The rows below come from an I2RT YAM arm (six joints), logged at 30 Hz.
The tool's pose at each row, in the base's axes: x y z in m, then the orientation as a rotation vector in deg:
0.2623, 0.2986, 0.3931, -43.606, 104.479, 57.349
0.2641, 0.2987, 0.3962, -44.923, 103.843, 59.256
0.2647, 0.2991, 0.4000, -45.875, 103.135, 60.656
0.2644, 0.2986, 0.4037, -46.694, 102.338, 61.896
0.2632, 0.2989, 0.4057, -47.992, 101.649, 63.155
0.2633, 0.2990, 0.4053, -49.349, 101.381, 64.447
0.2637, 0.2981, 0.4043, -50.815, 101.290, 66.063
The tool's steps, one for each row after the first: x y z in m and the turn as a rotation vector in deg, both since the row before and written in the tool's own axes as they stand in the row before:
-0.0036, -0.0004, 0.0000, -1.991, 0.155, -0.018
-0.0037, 0.0009, -0.0004, -1.492, -0.066, -0.116
-0.0032, 0.0013, -0.0015, -1.340, -0.190, -0.170
-0.0014, 0.0018, -0.0006, -1.546, 0.163, -0.318
0.0003, -0.0002, 0.0002, -1.525, 0.525, -0.098
0.0008, -0.0010, -0.0005, -1.763, 0.724, 0.123

